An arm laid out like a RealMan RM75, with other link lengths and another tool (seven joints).
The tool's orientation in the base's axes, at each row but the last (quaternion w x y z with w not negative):
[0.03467 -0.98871 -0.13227 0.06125]
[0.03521 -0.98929 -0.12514 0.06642]
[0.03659 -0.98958 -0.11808 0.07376]
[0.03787 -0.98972 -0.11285 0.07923]
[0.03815 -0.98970 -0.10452 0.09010]
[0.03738 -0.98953 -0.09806 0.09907]
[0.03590 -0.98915 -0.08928 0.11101]
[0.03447 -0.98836 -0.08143 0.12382]
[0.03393 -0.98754 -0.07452 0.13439]
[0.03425 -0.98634 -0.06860 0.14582]
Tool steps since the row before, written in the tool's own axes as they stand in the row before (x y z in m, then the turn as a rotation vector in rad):
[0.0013 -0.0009 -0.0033 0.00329 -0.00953 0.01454]
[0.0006 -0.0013 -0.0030 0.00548 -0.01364 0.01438]
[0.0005 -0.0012 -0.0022 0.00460 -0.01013 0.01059]
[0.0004 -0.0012 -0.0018 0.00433 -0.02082 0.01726]
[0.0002 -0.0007 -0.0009 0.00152 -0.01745 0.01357]
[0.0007 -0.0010 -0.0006 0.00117 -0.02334 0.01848]
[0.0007 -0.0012 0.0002 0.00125 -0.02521 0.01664]
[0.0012 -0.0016 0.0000 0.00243 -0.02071 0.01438]
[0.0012 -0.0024 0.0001 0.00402 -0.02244 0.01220]
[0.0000 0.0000 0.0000 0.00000 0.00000 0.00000]
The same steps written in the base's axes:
[0.0014 0.0010 0.0032 -0.00120 0.01081 -0.01396]
[0.0007 0.0012 0.0030 -0.00007 0.01532 -0.01371]
[0.0005 0.0012 0.0022 0.00047 0.01150 -0.01017]
[0.0004 0.0012 0.0018 -0.00321 0.02221 -0.01570]
[0.0002 0.0007 0.0009 -0.00456 0.01811 -0.01192]
[0.0006 0.0011 0.0005 -0.00699 0.02407 -0.01611]
[0.0004 0.0013 -0.0002 -0.00681 0.02583 -0.01416]
[0.0009 0.0018 -0.0001 -0.00443 0.02149 -0.01266]
[0.0008 0.0026 -0.0002 -0.00257 0.02334 -0.01082]
[0.0000 0.0000 0.0000 0.00000 0.00000 0.00000]

